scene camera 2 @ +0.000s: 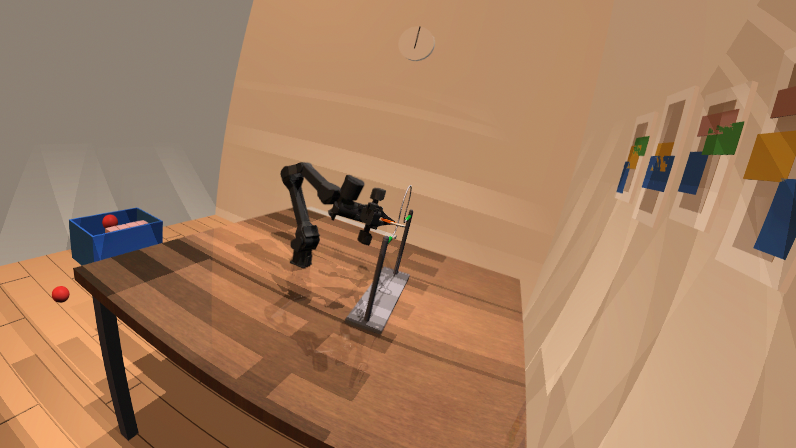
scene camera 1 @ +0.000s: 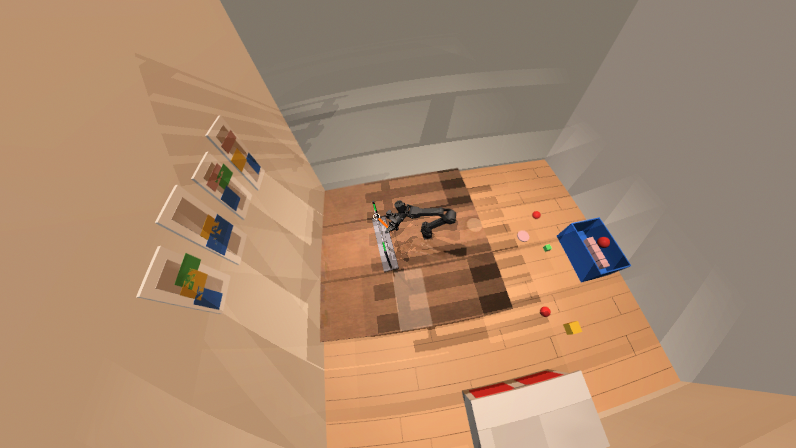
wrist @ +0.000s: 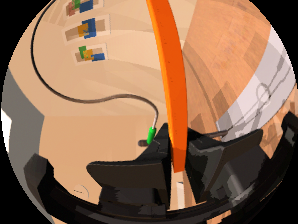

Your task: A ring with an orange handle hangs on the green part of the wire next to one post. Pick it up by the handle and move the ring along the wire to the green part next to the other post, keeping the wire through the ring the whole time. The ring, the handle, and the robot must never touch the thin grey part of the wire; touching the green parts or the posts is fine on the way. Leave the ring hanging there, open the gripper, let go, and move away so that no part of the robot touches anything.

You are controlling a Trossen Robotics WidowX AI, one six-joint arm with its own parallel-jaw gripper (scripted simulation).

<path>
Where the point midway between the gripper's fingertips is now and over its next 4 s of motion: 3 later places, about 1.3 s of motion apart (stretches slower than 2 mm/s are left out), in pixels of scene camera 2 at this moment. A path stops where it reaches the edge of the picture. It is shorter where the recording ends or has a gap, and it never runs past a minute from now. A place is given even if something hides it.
The gripper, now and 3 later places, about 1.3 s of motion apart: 394, 222; 399, 199; 395, 209; 392, 219
</path>
